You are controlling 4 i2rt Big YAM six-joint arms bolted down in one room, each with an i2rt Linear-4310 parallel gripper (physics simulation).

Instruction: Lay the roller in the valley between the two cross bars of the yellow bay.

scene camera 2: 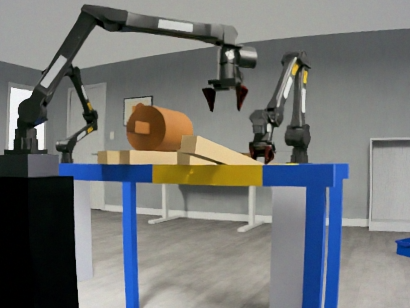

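Observation:
The orange roller [172,127] lies on its side on pale wooden bars left of centre, with a small block on its end face. One pale bar [150,158] lies low under it. Another pale bar [215,149] slopes down to the right beside it. The yellow bay edge [207,175] is on the near side of the table; the valley is hidden. The gripper of the large front-left arm [226,106] hangs open and empty above and right of the roller. The back-right arm's gripper [261,154] is low near the table top, its finger gap unclear. The back-left arm's gripper is hidden.
The blue table frame [305,175] runs on both sides of the yellow part. A black pedestal [37,240] carries the front-left arm. A white cabinet [371,185] stands against the back wall at the right, and a blue bin [404,247] is on the floor.

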